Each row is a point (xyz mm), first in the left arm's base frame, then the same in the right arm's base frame.
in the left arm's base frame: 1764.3 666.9 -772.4
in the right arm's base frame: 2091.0 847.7 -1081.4
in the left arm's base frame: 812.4 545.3 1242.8
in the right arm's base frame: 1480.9 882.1 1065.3
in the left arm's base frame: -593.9 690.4 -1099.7
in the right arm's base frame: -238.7 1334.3 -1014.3
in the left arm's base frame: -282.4 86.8 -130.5
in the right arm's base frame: 105.8 666.6 -99.8
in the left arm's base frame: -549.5 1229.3 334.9
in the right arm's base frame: 146.6 1831.9 383.7
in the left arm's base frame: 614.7 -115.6 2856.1
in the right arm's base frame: 1428.5 247.2 2700.2
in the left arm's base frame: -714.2 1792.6 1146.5
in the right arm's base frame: 231.2 2403.7 1201.6
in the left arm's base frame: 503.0 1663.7 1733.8
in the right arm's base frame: 1480.3 2031.5 1581.5
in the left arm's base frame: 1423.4 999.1 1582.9
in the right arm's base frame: 2216.1 1203.1 1291.8
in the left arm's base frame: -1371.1 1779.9 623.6
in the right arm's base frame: -493.0 2527.1 794.9
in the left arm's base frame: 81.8 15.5 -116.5
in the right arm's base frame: 446.4 525.7 -145.1
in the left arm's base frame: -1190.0 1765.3 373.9
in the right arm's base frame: -362.1 2481.5 519.0
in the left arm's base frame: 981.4 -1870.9 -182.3
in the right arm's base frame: 938.8 -1498.4 -326.5
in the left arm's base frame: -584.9 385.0 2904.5
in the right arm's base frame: 373.9 970.6 2937.8
